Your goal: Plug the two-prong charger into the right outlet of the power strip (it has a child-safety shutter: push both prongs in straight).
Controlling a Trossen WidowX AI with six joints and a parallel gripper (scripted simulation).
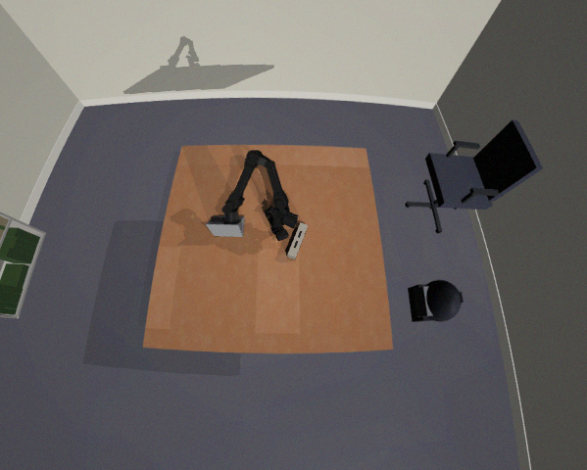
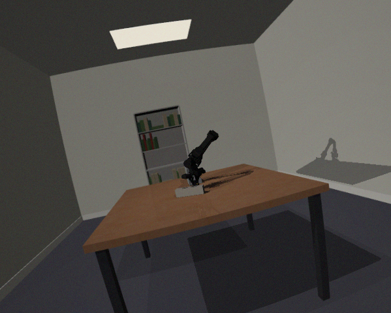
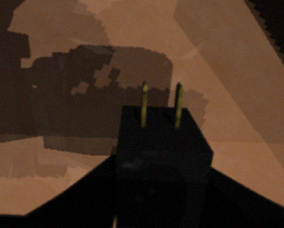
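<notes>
Right now my gripper tip is 20 mm short of the two-prong charger, 10 mm to the right of it and 10 mm below it.
</notes>
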